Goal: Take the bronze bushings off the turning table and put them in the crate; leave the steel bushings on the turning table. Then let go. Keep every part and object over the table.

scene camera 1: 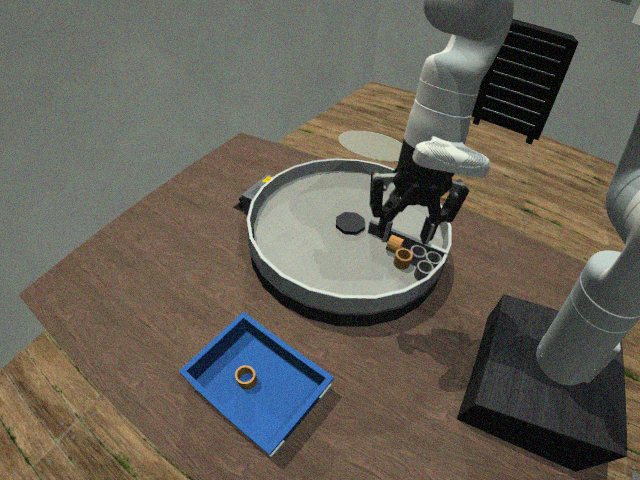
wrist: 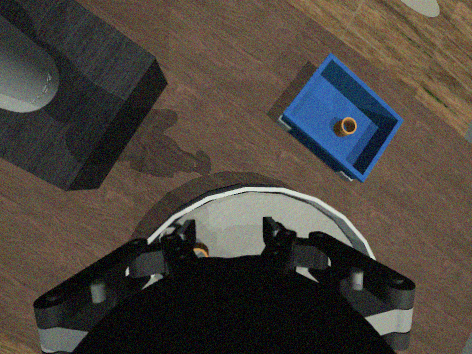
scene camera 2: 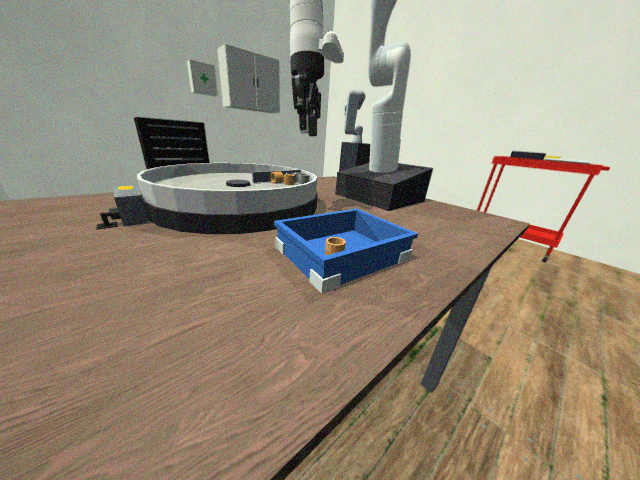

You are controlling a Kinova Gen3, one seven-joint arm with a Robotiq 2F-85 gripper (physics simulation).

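Places are measured from the arm's base along level axes (x back, y right, z up), in metres.
Where they show: gripper, fingertip midpoint: (scene camera 1: 403,239) (wrist: 229,229) (scene camera 2: 308,134); arm's base, link origin: (scene camera 1: 562,359) (wrist: 19,76) (scene camera 2: 382,169).
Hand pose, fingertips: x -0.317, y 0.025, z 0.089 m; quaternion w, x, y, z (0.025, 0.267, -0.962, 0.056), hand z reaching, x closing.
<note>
Things, the pixels of their top centre, and the offset from my fingertips. "spot": a spot on its surface instead.
- blue crate, top centre: (scene camera 1: 254,376) (scene camera 2: 345,227) (wrist: 347,116) dx -0.117, dy -0.243, dz -0.137 m
- upright bronze bushing, top centre: (wrist: 197,259) (scene camera 1: 404,254) (scene camera 2: 289,175) dx -0.001, dy +0.079, dz -0.108 m
- dark bar, surface spot: (scene camera 1: 405,236) spot: dx -0.013, dy +0.121, dz -0.103 m
- dark hub, top centre: (scene camera 1: 350,221) (scene camera 2: 238,181) dx -0.133, dy +0.128, dz -0.126 m
- box with a yellow top, surface spot: (scene camera 1: 252,192) spot: dx -0.372, dy +0.109, dz -0.128 m
A bronze bushing (scene camera 1: 246,384) (scene camera 2: 334,247) (wrist: 340,128) stands upright in the blue crate (scene camera 1: 279,397) (scene camera 2: 364,260) (wrist: 310,107). On the round, rimmed turning table (scene camera 1: 310,258) (scene camera 2: 227,201) (wrist: 235,210), near its rim, one bronze bushing (scene camera 1: 394,243) (scene camera 2: 276,177) lies on its side beside an upright bronze bushing (scene camera 1: 402,262) (scene camera 2: 289,179). Several steel bushings (scene camera 1: 424,274) (scene camera 2: 302,178) stand right beside them. My gripper (scene camera 1: 404,233) (scene camera 2: 308,130) (wrist: 229,229) is partly open and empty, above the turning table. In the wrist view, its left finger partly hides a bronze bushing (wrist: 202,247).
A dark bar (scene camera 1: 405,236) (scene camera 2: 261,176) runs behind the bushings, and a dark hub (scene camera 1: 350,223) (scene camera 2: 237,182) sits at the turning table's centre. A box with a yellow top (scene camera 1: 252,192) (scene camera 2: 131,207) adjoins the rim. The arm's black base (scene camera 1: 537,413) (scene camera 2: 385,180) (wrist: 117,75) stands on the table.
</note>
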